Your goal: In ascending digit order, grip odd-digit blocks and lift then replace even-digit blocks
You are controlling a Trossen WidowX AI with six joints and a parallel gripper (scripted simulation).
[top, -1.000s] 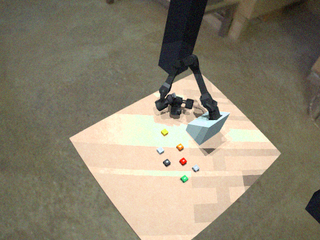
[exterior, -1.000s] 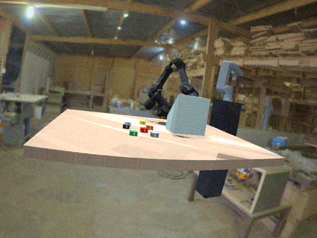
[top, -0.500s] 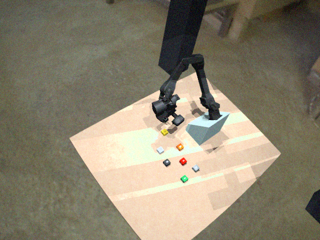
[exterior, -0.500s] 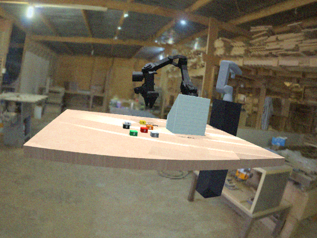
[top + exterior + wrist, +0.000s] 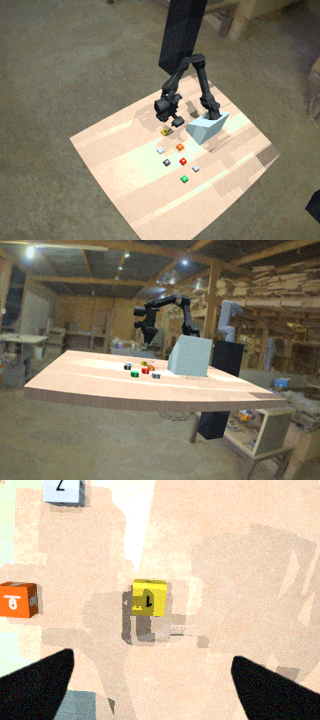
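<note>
My gripper tip is now 13 cm short of the black block, 16 cm to the right of it and 11 cm above it. From my gripper tip the other things lie so: yellow block 11 cm below; then orange block 14 cm to the left, 11 cm below; then whitish block 11 cm ahead, 8 cm to the left, 11 cm below.
</note>
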